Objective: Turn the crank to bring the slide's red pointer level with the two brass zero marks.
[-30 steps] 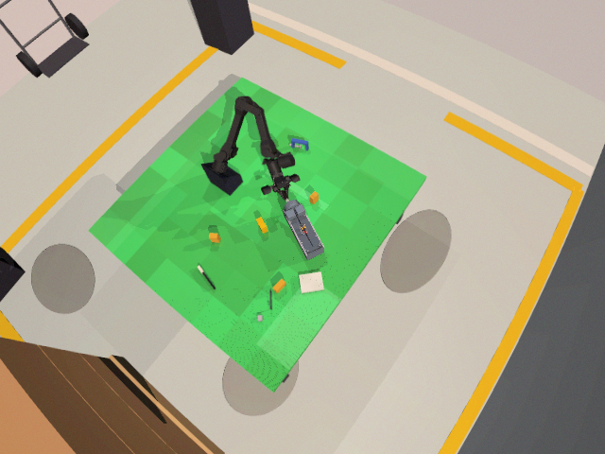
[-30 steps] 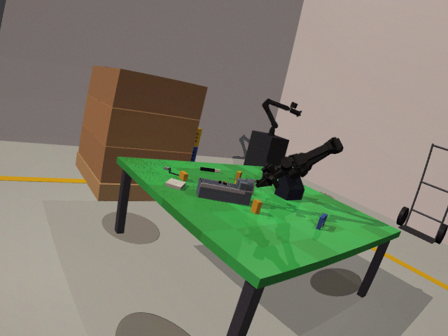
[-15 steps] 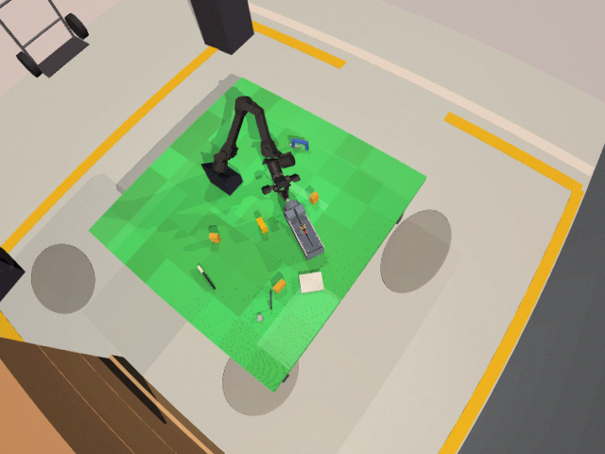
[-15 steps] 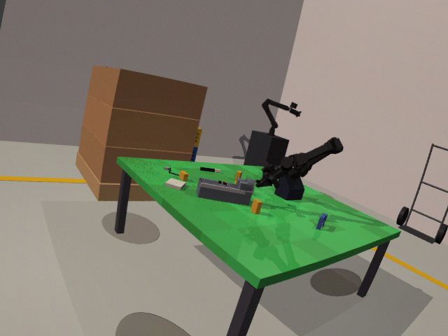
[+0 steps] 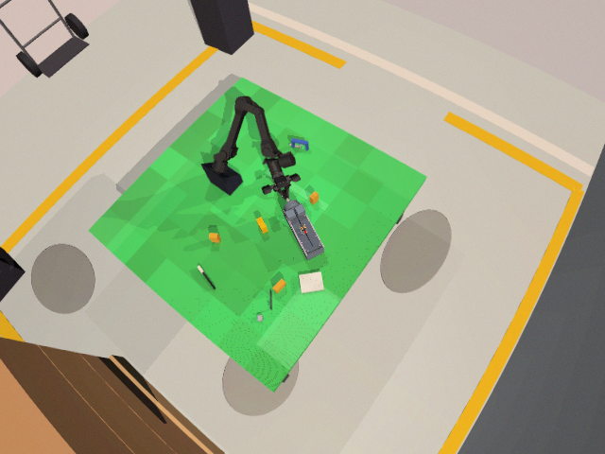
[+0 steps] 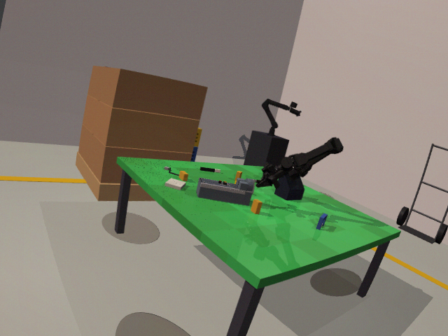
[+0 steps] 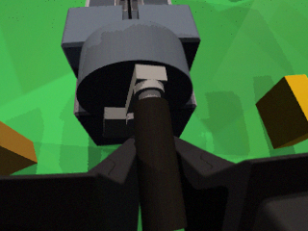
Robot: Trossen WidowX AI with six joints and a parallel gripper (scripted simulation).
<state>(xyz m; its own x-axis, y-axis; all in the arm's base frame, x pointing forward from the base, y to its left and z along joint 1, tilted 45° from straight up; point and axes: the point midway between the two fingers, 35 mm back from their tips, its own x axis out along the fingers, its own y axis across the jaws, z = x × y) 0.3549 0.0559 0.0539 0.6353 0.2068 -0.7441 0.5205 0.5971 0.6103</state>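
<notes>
Right now the dark handle is 10 mm behind my gripper tip, 10 mm to the left of it and 30 mm above it. Also, from my gripper tip: blue bracket (170 mm behind, 340 mm to the left, 60 mm below); then red pointer (170 mm ahead, 90 mm to the right, 10 mm below); then white pad (310 mm ahead, 260 mm to the right, 80 mm below).
</notes>
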